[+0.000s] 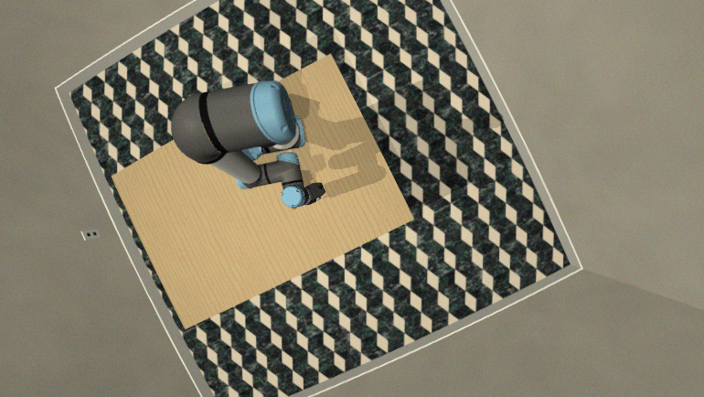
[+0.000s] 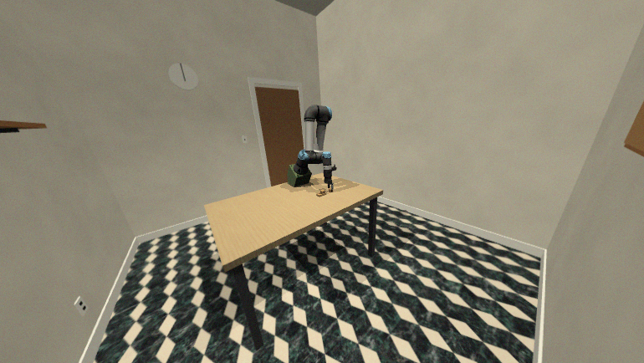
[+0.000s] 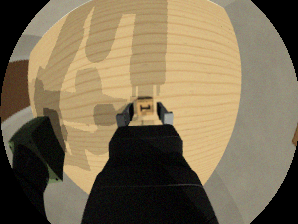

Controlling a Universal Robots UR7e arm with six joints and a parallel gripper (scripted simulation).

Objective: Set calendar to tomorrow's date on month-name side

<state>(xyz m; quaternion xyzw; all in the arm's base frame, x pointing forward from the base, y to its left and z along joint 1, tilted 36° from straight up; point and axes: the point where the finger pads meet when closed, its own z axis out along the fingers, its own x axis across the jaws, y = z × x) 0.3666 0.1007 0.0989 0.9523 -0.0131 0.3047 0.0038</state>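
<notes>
The wooden cube is 3 cm below my hand. Also, from my hand: wooden tray: 11 cm to the right, 4 cm below.
</notes>
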